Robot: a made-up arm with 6 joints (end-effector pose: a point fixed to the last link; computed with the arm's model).
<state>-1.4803 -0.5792 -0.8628 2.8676 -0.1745 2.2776</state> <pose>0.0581 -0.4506 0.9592 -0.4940 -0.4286 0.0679 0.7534</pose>
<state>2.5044 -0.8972 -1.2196 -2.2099 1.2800 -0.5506</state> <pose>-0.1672 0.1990 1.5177 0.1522 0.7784 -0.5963 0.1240</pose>
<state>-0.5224 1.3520 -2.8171 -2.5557 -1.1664 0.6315</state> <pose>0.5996 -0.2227 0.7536 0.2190 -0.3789 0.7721 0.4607</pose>
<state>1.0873 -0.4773 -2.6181 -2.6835 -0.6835 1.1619</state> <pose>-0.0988 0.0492 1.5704 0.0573 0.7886 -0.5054 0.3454</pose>
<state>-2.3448 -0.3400 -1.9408 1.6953 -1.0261 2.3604</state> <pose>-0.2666 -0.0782 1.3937 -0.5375 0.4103 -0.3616 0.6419</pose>
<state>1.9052 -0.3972 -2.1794 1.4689 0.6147 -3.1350</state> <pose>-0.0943 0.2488 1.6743 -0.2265 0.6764 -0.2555 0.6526</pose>
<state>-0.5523 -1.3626 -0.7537 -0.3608 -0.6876 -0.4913</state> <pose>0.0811 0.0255 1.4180 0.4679 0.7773 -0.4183 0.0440</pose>
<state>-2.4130 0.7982 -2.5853 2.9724 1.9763 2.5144</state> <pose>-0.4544 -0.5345 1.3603 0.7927 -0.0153 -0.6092 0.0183</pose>
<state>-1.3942 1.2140 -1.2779 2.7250 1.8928 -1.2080</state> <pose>0.2122 -0.4781 0.3455 -0.1713 0.7748 0.5588 0.2409</pose>
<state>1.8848 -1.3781 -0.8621 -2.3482 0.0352 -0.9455</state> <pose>-0.1428 0.1387 1.3878 0.5017 0.4924 -0.5097 0.4960</pose>
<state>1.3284 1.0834 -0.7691 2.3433 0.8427 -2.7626</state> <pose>-0.0689 0.1295 0.2394 0.6192 -0.1348 0.5260 0.5672</pose>
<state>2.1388 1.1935 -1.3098 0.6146 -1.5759 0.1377</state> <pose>-0.2242 0.4072 0.5204 0.7369 -0.5772 0.2356 0.2614</pose>
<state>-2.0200 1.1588 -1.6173 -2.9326 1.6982 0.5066</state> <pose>-0.3273 -0.6447 0.4603 -0.4825 0.4341 0.1816 0.7388</pose>
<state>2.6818 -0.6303 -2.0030 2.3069 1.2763 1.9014</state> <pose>-0.1252 -0.0660 1.7299 -0.1797 0.7392 0.4354 0.4815</pose>
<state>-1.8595 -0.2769 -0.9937 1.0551 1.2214 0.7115</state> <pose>-0.0675 -0.6071 0.9575 -0.0698 0.3891 0.9157 0.0720</pose>
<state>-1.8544 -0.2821 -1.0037 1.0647 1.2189 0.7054</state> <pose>-0.0645 -0.6084 0.9680 -0.0718 0.3993 0.9113 0.0698</pose>
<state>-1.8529 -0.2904 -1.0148 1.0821 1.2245 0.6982</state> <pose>-0.0619 -0.6088 0.9815 -0.0781 0.4108 0.9058 0.0684</pose>
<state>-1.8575 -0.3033 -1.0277 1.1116 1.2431 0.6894</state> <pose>-0.0602 -0.6079 0.9994 -0.0912 0.4242 0.8984 0.0679</pose>
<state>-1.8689 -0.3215 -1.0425 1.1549 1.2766 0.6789</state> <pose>-0.0593 -0.6050 1.0226 -0.1119 0.4402 0.8883 0.0678</pose>
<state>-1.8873 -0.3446 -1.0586 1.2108 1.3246 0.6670</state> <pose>-0.0592 -0.5996 1.0509 -0.1393 0.4588 0.8750 0.0670</pose>
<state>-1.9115 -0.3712 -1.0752 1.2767 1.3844 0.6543</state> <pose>-0.0596 -0.5914 1.0831 -0.1717 0.4795 0.8582 0.0642</pose>
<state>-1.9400 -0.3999 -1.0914 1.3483 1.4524 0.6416</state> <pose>-0.0602 -0.5803 1.1176 -0.2062 0.5016 0.8381 0.0583</pose>
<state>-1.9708 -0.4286 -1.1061 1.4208 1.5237 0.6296</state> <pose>-0.0609 -0.5669 1.1521 -0.2400 0.5238 0.8159 0.0493</pose>
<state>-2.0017 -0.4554 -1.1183 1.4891 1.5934 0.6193</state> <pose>-0.0616 -0.5521 1.1839 -0.2706 0.5442 0.7932 0.0380</pose>
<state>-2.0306 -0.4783 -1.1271 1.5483 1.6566 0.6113</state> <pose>-0.0625 -0.5376 1.2104 -0.2959 0.5613 0.7725 0.0260</pose>
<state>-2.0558 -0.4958 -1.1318 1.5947 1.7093 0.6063</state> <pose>-0.0639 -0.5252 1.2297 -0.3151 0.5735 0.7560 0.0156</pose>
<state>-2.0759 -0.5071 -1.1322 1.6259 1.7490 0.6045</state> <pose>-0.0660 -0.5164 1.2408 -0.3283 0.5800 0.7454 0.0085</pose>
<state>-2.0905 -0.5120 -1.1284 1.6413 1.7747 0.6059</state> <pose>-0.0688 -0.5120 1.2437 -0.3360 0.5809 0.7414 0.0059</pose>
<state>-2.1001 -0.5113 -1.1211 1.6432 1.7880 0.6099</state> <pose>-0.0724 -0.5116 1.2395 -0.3392 0.5767 0.7432 0.0077</pose>
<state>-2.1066 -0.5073 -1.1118 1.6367 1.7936 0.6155</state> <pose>-0.0764 -0.5135 1.2311 -0.3397 0.5694 0.7485 0.0121</pose>
